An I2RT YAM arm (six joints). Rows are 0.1 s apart.
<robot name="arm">
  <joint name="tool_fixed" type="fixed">
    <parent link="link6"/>
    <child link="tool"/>
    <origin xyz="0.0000 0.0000 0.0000" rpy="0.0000 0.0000 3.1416"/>
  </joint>
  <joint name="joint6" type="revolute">
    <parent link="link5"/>
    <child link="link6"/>
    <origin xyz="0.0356 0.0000 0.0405" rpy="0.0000 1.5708 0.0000"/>
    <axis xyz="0 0 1"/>
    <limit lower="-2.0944" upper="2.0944"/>
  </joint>
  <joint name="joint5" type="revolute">
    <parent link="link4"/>
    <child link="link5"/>
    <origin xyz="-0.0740 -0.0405 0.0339" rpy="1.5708 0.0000 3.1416"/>
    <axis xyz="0 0 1"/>
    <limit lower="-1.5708" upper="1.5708"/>
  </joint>
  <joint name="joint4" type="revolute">
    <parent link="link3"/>
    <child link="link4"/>
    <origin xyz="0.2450 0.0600 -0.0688" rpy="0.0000 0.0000 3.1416"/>
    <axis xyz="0 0 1"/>
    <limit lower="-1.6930" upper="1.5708"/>
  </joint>
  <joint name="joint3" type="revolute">
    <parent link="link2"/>
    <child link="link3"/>
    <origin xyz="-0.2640 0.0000 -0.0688" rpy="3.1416 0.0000 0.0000"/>
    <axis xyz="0 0 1"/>
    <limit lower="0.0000" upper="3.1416"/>
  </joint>
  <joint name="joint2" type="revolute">
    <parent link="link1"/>
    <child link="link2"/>
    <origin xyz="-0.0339 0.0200 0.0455" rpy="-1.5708 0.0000 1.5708"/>
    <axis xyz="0 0 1"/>
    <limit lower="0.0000" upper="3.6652"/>
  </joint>
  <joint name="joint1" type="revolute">
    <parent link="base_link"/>
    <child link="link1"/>
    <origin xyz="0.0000 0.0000 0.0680" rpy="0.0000 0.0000 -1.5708"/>
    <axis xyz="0 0 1"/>
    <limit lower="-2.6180" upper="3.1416"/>
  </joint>
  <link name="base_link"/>
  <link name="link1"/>
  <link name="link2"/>
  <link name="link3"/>
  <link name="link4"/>
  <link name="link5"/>
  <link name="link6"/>
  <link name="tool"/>
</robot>
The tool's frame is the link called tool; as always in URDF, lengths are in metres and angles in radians.
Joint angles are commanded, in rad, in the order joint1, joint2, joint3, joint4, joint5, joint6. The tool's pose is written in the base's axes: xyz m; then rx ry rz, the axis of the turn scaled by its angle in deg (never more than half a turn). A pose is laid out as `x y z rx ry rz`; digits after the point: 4 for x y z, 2 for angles.
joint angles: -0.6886, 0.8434, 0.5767, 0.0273, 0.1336, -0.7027
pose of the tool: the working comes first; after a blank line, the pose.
Where each joint sits with the arm in this pose, in the base's axes (m; each line is computed from the numbers above, not from the rounded line before):
joint1: 0.0000 0.0000 0.0680
joint2: 0.0370 0.0135 0.1135
joint3: -0.1423 0.0719 0.3107
joint4: 0.0961 -0.0352 0.3040
joint5: 0.1375 -0.1132 0.3258
joint6: 0.1536 -0.1325 0.2781
the tool: 0.1536 -0.1325 0.2781

0.1536 -0.1325 0.2781 5.08 111.74 -61.95
